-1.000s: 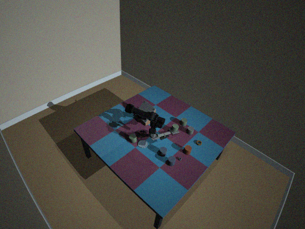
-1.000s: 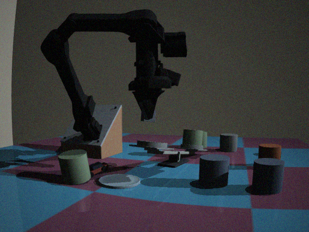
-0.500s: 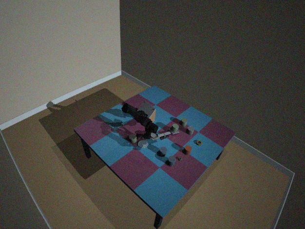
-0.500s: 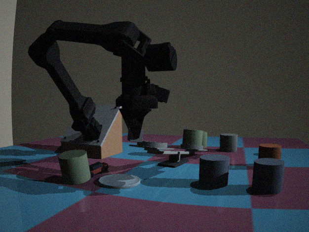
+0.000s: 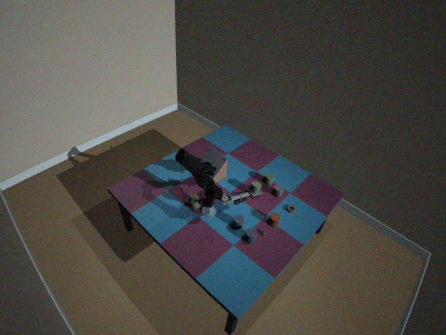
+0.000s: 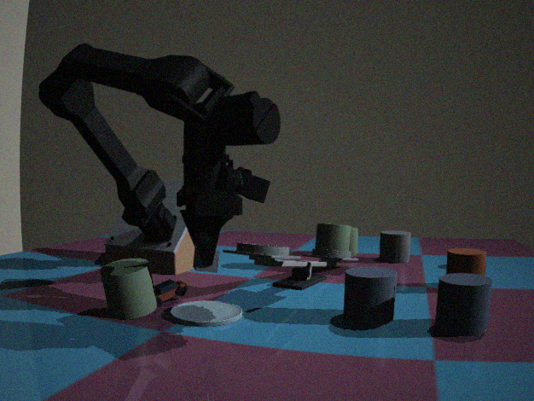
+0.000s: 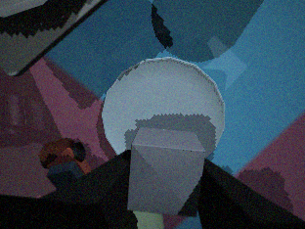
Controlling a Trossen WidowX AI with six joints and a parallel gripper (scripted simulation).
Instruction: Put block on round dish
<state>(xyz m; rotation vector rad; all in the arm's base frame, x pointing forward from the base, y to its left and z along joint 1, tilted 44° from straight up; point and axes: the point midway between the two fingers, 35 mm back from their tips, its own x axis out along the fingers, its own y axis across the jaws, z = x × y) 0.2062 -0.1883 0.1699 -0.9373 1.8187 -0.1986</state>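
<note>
My gripper tip is 70 mm above the round dish. Round my gripper tip: red toy car 80 mm behind, 30 mm to the left, 60 mm below; then grey block 10 mm above; then green cup 110 mm behind, 50 mm to the right, 40 mm below.
</note>
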